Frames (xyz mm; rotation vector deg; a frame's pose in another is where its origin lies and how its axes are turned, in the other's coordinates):
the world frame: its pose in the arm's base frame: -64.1 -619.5 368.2 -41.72 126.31 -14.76
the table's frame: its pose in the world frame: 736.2 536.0 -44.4 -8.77 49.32 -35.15
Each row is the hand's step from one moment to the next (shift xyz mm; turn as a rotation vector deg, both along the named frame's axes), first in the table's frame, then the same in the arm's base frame.
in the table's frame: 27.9 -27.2 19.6 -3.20 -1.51 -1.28
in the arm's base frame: 11.3 -42.0 3.1 2.75 2.52 0.47
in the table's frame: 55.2 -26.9 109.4 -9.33 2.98 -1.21
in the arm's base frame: 9.1 -107.4 -64.2 2.12 9.01 -3.44
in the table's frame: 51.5 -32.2 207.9 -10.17 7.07 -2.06
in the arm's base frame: 28.7 -155.3 -148.2 -1.03 11.68 -4.48
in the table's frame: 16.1 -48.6 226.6 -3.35 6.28 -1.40
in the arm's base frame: 63.4 -143.5 -171.4 -3.78 5.76 -2.27
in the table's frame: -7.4 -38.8 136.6 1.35 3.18 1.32
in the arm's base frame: 55.1 -77.0 -106.1 -3.21 -0.45 -1.78
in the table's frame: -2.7 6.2 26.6 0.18 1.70 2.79
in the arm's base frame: -0.3 -8.6 -26.1 -1.16 -0.85 -2.94
